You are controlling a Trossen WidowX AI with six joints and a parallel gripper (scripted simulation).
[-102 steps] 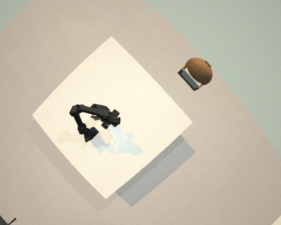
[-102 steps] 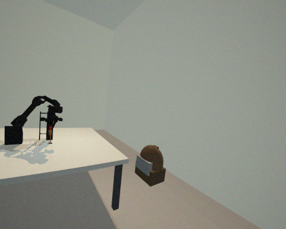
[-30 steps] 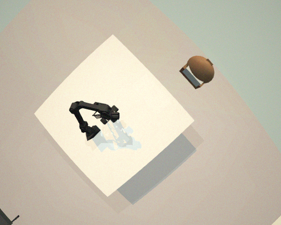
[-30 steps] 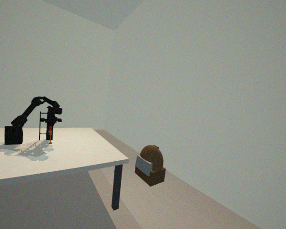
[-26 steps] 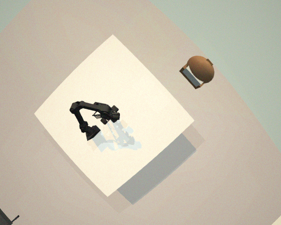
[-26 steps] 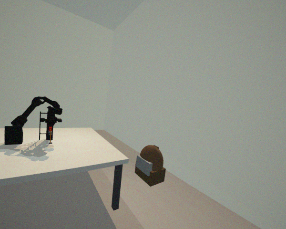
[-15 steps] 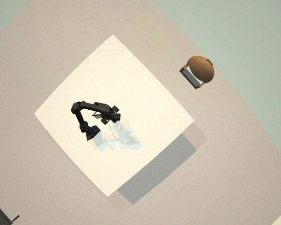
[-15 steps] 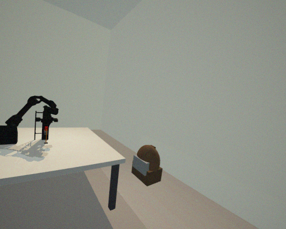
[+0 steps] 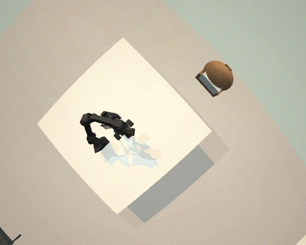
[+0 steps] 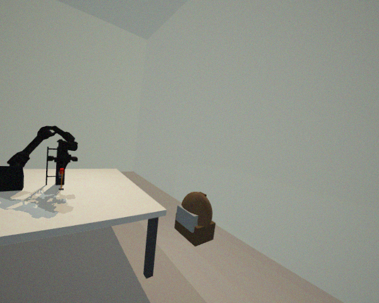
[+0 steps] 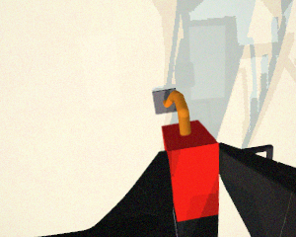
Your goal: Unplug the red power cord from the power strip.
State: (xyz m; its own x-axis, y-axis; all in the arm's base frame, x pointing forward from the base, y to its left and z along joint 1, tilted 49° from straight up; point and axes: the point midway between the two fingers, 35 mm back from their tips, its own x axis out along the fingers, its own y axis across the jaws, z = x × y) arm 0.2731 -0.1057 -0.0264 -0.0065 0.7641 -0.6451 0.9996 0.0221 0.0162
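My gripper tip is 3 cm to the right of the red plug.
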